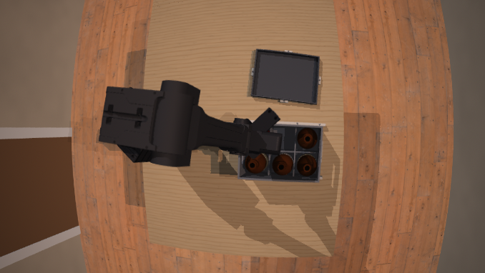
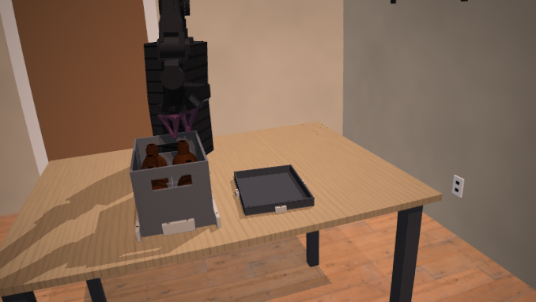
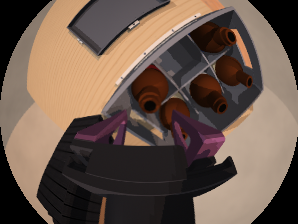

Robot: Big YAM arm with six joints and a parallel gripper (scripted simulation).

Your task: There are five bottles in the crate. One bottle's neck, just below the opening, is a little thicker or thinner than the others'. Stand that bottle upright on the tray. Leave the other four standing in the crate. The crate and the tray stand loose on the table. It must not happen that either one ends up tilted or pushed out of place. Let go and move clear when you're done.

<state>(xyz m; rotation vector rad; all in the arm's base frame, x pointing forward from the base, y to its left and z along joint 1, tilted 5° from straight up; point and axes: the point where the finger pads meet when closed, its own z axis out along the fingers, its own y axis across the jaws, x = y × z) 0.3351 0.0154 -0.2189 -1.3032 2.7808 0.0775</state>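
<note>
Now: the grey crate 110 mm below my hand, 90 mm ahead of it and 40 mm to the right of it. The rest, counted from my hand: dark tray 240 mm to the left, 180 mm below, 70 mm ahead.
</note>
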